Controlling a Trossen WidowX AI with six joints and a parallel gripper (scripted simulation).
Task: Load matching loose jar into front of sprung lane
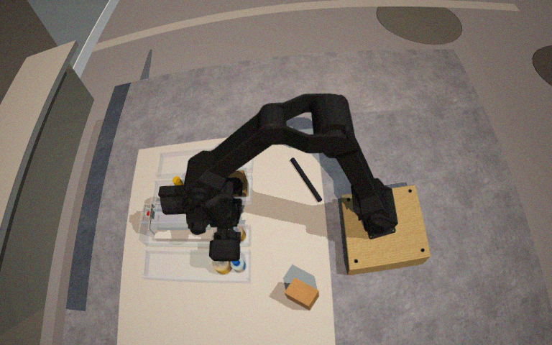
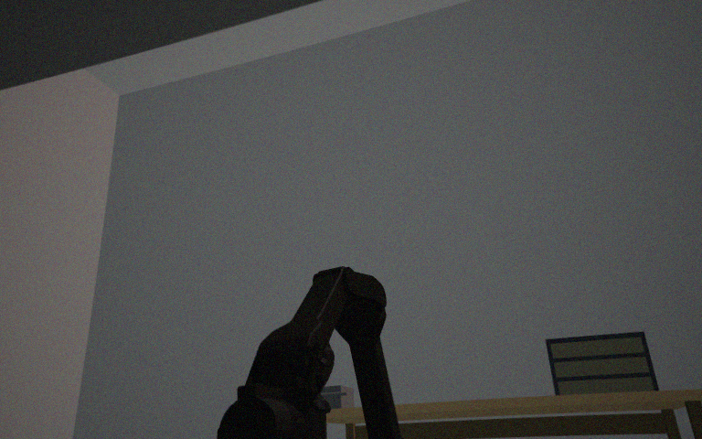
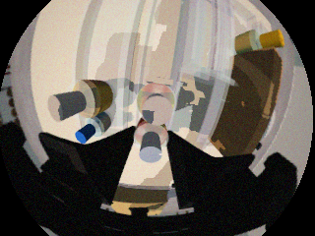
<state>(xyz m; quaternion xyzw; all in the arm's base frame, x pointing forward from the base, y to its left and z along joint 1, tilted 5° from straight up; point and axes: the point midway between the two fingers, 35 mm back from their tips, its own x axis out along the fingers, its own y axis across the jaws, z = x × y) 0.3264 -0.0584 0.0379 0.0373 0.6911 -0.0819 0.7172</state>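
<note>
Right now the clear lane is 130 mm ahead of my gripper tip, 50 mm to the right of it and 20 mm below it. Round my gripper tip: black rod (190 mm behind, 120 mm to the right, 30 mm below).
</note>
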